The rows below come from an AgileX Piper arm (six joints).
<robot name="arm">
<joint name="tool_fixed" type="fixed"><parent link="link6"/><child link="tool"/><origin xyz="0 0 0" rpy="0 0 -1.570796"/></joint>
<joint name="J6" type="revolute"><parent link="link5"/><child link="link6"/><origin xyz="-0.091 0 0" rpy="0 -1.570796 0"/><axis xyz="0 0 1"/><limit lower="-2.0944" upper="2.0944"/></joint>
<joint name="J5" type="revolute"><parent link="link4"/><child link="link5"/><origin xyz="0 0 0" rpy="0 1.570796 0"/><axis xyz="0 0 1"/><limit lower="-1.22" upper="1.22"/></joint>
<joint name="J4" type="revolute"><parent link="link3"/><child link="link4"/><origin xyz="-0.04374 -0.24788 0" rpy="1.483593 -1.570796 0"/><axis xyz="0 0 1"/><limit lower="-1.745" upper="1.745"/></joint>
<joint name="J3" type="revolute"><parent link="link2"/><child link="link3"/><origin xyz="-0.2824 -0.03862 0" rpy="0 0 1.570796"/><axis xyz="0 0 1"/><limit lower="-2.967" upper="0"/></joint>
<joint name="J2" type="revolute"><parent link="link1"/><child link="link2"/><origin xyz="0 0 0" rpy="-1.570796 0 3.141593"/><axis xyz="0 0 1"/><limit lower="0" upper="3.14"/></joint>
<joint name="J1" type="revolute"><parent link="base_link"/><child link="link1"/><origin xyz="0 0 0.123" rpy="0 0 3.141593"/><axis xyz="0 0 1"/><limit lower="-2.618" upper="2.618"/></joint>
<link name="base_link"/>
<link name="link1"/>
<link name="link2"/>
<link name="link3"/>
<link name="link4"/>
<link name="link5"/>
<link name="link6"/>
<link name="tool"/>
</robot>
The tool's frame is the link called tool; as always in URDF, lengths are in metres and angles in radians.
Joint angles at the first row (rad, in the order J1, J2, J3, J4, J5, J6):
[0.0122 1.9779 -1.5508 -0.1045 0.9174 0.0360]
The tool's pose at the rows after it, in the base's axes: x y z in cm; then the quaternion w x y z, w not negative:
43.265 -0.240 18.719 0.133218 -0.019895 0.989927 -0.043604
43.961 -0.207 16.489 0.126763 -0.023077 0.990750 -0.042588
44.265 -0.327 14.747 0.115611 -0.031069 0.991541 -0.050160
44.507 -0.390 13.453 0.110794 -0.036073 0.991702 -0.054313
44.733 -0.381 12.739 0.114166 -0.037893 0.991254 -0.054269
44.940 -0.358 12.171 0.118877 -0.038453 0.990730 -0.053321
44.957 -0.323 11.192 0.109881 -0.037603 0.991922 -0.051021
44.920 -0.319 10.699 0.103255 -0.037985 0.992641 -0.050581
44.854 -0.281 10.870 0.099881 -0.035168 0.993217 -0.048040
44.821 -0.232 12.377 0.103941 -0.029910 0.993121 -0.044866
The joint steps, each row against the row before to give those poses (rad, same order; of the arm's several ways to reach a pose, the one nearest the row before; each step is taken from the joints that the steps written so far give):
[0.0000 0.0923 -0.0305 -0.0030 -0.0141 -0.0087]
[0.0000 0.0553 -0.0035 0.0000 -0.0389 -0.0023]
[0.0000 0.0407 -0.0001 -0.0199 -0.0181 -0.0020]
[0.0000 0.0303 0.0001 -0.0124 -0.0206 0.0000]
[0.0000 0.0171 0.0000 -0.0023 -0.0239 0.0000]
[0.0000 0.0137 0.0000 0.0001 -0.0232 0.0009]
[0.0000 0.0219 -0.0001 0.0049 -0.0038 0.0000]
[0.0000 0.0108 0.0001 0.0011 0.0025 -0.0010]
[0.0000 -0.0034 -0.0020 0.0077 0.0120 -0.0001]
[0.0000 -0.0287 -0.0117 0.0114 0.0323 0.0000]

